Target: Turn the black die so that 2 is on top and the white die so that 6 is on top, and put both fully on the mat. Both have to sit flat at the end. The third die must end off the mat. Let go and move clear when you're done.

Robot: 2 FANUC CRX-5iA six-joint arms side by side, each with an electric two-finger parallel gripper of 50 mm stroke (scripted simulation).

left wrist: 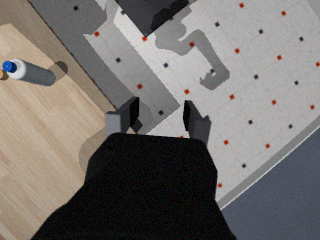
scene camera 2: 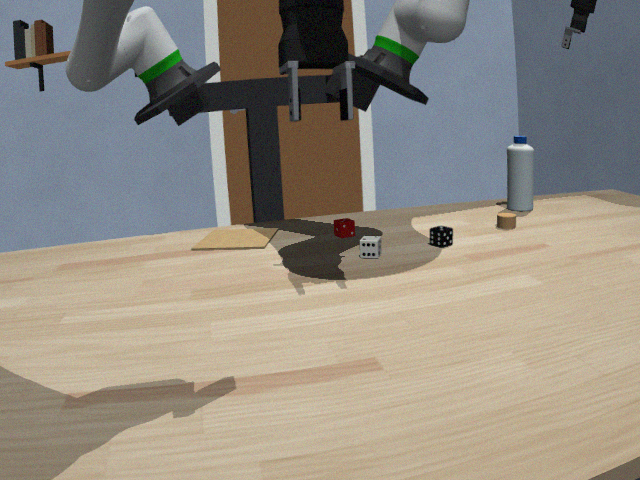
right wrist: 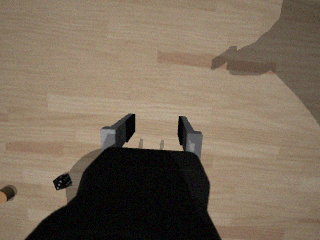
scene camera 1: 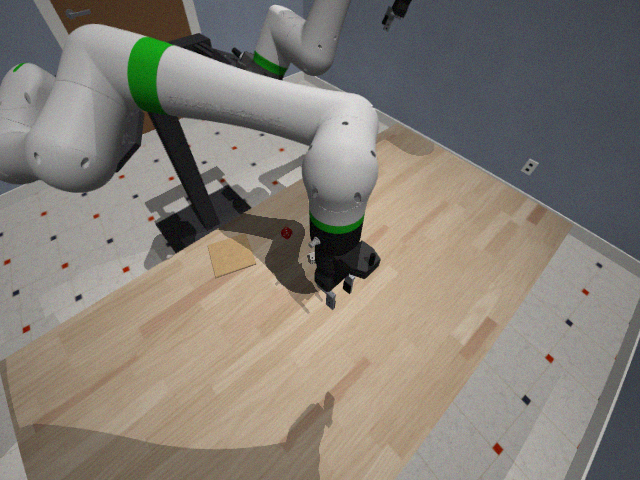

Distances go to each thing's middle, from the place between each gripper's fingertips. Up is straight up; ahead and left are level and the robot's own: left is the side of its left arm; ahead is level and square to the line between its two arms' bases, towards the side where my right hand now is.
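Scene:
The tan mat (scene camera 2: 237, 238) is 38 cm ahead of my left hand, 98 cm to the right of it and 44 cm below it. There's a grey bottle (scene camera 2: 520, 157) as well, and from that same left hand it's 30 cm ahead, 34 cm to the right and 36 cm below.
From my right hand, the tan mat is 140 mm to the right, 410 mm behind and 240 mm below, while the grey bottle sits 500 mm behind that hand, 500 mm to the left of it and 160 mm below it.

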